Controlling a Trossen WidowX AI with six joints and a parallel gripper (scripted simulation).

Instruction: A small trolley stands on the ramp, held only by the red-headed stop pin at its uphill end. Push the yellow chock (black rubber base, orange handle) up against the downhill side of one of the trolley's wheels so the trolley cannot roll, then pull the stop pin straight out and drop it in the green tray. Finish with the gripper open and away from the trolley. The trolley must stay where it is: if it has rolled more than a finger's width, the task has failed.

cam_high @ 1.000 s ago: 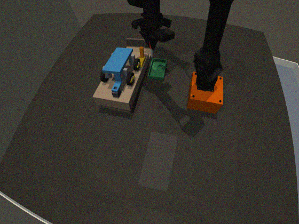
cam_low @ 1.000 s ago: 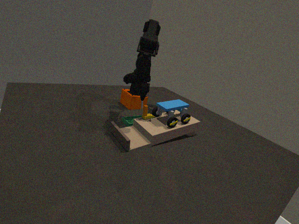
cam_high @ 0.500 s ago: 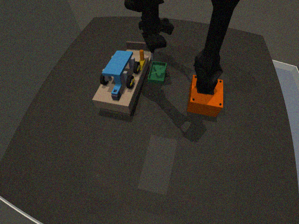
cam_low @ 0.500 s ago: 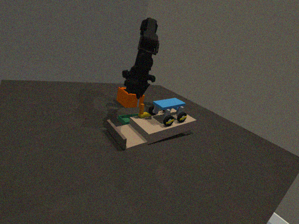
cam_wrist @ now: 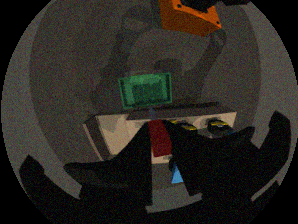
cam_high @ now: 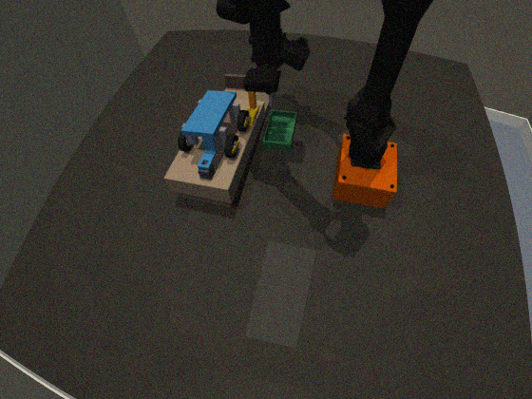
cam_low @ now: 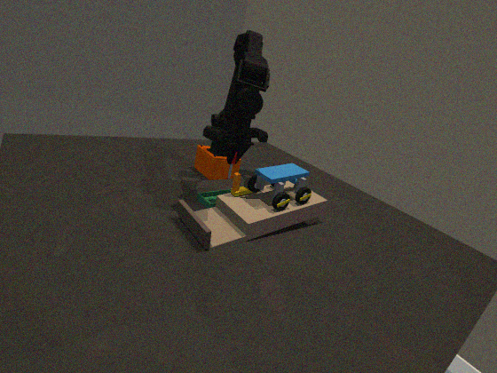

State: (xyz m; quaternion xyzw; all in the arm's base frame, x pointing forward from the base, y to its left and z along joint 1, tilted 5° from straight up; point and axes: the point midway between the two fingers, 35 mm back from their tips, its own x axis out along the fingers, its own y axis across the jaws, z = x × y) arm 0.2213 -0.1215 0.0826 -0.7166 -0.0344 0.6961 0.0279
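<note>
The yellow chock lies 50 mm ahead of my gripper tip, 10 mm to the left of it and 50 mm below it. The rest, counted from my gripper tip: red-headed stop pin right at my gripper tip; trolley 110 mm ahead, 100 mm to the left, 20 mm below; raised lip 100 mm ahead, 160 mm to the right, 100 mm below.
</note>
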